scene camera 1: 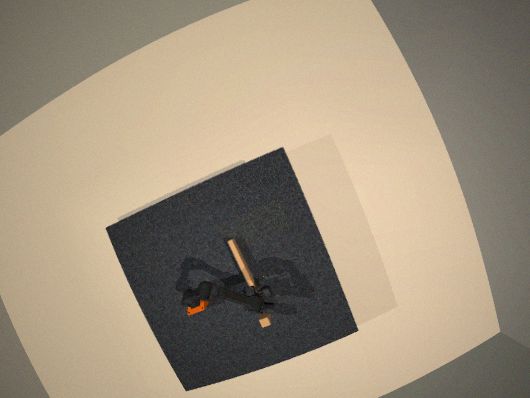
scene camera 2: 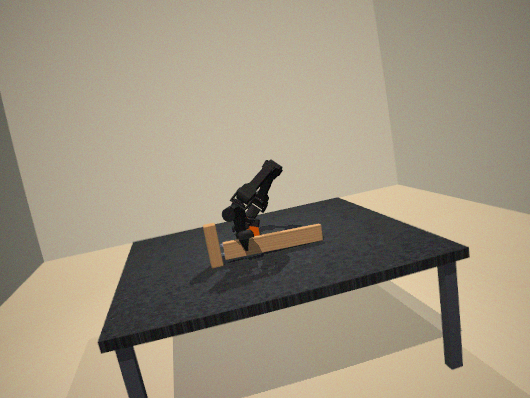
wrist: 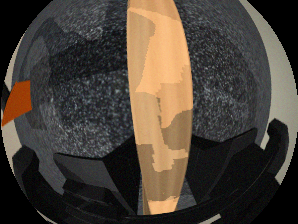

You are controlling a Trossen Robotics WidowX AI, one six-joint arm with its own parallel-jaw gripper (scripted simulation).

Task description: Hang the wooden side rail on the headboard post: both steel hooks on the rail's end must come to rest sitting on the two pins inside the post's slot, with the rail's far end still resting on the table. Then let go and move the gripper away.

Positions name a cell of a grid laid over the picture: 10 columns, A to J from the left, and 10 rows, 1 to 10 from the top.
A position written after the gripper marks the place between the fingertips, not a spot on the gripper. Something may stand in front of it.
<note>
In view: the gripper (wrist: F7) and a wooden side rail (scene camera 2: E7).
The wooden side rail shows as well in the wrist view (wrist: F4).
</note>
